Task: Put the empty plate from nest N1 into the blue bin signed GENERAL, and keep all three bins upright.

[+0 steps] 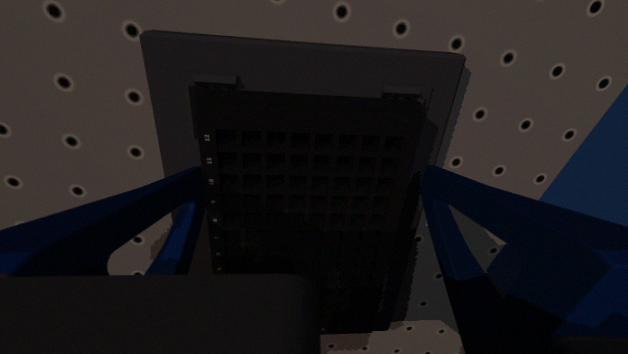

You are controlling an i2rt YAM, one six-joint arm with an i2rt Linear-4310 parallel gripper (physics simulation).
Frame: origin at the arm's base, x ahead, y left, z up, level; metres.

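Seen in the pictures: gripper, fingertip midpoint: (314, 178).
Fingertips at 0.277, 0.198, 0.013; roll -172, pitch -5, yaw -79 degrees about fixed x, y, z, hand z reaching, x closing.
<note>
A point is followed by its place in that frame, as x, y, z.
A dark plate (307, 114) @(0.306, 0.207, 0.023) with a grid of square wells and row numbers along its left edge sits on a dark grey nest (300, 60) @(0.322, 0.212, 0.008), between small raised tabs at its far end. Its near part is in deep shadow and partly hidden by the dark gripper body. My gripper (314, 178) @(0.277, 0.198, 0.013) is open, with one blue finger at the plate's left side and the other at its right side. Whether the fingers touch the plate is too dark to tell. No GENERAL sign shows.
A blue surface (595, 160) @(0.303, 0.066, 0.008) shows at the right edge; its sign, if any, is not visible. The nest stands on a pale perforated board (100, 115) @(0.284, 0.289, -0.003) with rows of dark holes.
</note>
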